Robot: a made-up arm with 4 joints. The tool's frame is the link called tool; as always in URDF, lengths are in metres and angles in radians.
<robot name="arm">
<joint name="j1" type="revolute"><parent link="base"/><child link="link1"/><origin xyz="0.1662 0.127 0.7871" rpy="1.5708 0 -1.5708"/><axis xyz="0 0 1"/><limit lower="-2.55" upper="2.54" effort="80" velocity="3.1"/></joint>
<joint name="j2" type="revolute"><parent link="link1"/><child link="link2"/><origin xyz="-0.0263 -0.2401 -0.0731" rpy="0.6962 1.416 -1.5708"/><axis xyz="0 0 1"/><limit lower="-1.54" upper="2.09" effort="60" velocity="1.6"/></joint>
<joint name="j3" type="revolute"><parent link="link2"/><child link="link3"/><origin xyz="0.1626 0.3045 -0.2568" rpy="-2.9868 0.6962 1.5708"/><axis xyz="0 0 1"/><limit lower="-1.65" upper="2.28" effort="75" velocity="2.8"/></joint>
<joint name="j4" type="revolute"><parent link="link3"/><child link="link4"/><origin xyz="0.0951 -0.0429 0.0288" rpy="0 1.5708 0"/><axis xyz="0 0 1"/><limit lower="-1.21" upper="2.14" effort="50" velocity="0.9"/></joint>
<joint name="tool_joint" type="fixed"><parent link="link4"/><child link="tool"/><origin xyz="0.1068 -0.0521 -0.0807" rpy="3.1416 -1.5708 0"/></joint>
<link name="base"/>
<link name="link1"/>
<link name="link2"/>
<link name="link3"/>
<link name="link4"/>
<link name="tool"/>
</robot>
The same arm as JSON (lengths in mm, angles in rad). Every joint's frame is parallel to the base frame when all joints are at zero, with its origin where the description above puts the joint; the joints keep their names.
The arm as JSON. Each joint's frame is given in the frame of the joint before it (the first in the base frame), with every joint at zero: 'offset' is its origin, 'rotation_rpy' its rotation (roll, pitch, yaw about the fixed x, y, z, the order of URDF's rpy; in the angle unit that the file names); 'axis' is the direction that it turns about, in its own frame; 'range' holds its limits. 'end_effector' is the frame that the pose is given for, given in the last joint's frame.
{"length_unit": "mm", "angle_unit": "rad", "chain": [{"id": "j1", "offset": [166.2, 127.0, 787.1], "rotation_rpy": [0.0, 0.0, 0.0], "axis": "-x", "range": [-2.55, 2.54]}, {"id": "j2", "offset": [73.1, 26.3, -240.1], "rotation_rpy": [0.0, 0.0, 0.0], "axis": [-0.118301, 0.641308, -0.758109], "range": [-1.54, 2.09]}, {"id": "j3", "offset": [160.9, -398.3, -23.3], "rotation_rpy": [0.0, 0.0, 0.0], "axis": "+z", "range": [-1.65, 2.28]}, {"id": "j4", "offset": [-42.9, -95.1, 28.8], "rotation_rpy": [0.0, 0.0, 0.0], "axis": "-y", "range": [-1.21, 2.14]}], "end_effector": {"offset": [-52.1, 80.7, -106.8], "rotation_rpy": [-3.1416, 0.0, -1.5708]}}
